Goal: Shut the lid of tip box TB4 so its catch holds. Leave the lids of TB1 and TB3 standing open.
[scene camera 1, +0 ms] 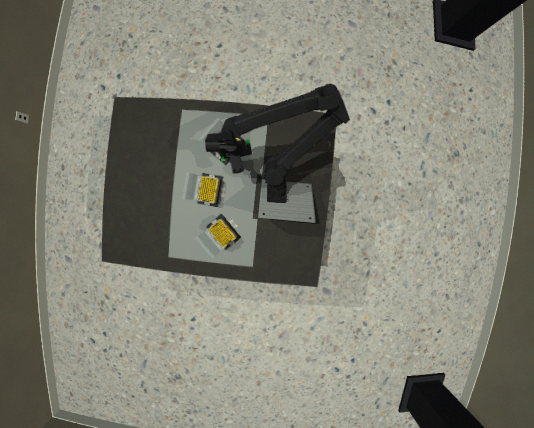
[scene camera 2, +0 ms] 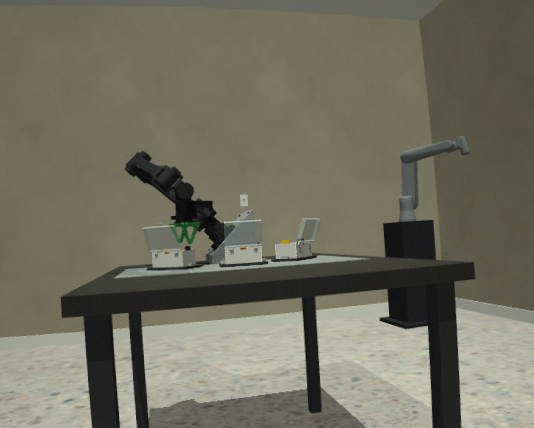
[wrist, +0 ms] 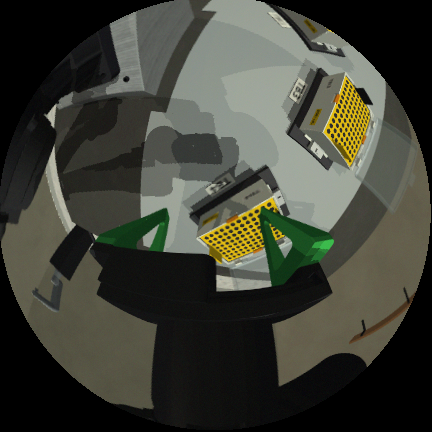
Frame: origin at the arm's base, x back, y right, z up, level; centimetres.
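Where they show: gripper, fingertip midpoint: (scene camera 2: 185, 243) (wrist: 213, 212); arm's base, link origin: (scene camera 1: 276, 193) (scene camera 2: 224, 238).
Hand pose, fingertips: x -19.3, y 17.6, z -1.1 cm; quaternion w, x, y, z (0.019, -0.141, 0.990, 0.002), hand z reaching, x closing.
Observation:
Each offset is from my fingertips to the centre of the thing. "spot": to the spot under its first point. Level surfaces: height alone.
TB4 (scene camera 2: 167, 260) (wrist: 240, 232) is a pale box with a yellow perforated rack; in scene camera 1 the arm mostly hides it. Its clear lid {spot: dx -12.5, dy +8.6, dz +2.1 cm} (scene camera 2: 161, 238) stands open, tilted back. My gripper (scene camera 1: 235, 151) (scene camera 2: 186, 242) (wrist: 213, 212) is open and empty, its green fingers above TB4 beside the raised lid; whether they touch the lid I cannot tell. TB3 {dx -13.7, dy -17.9, dz -2.0 cm} (scene camera 1: 208, 190) (scene camera 2: 243, 255) (wrist: 350, 120) is the middle box, its lid {spot: dx -21.6, dy -19.9, dz +2.2 cm} (scene camera 2: 252, 232) (wrist: 390, 165) open. TB1 (scene camera 1: 222, 233) (scene camera 2: 286, 251) is at the far end from TB4, its lid (scene camera 2: 310, 230) open.
The boxes stand in a row on a pale mat {dz -8.4 cm} (scene camera 1: 192, 125) on the dark table {dz -8.7 cm} (scene camera 1: 137, 180). The arm's metal base plate (scene camera 1: 295, 210) lies on the robot's side. TB3 with its raised lid is the nearest neighbour to TB4. Another grey arm (scene camera 2: 409, 180) stands apart on a black pedestal.

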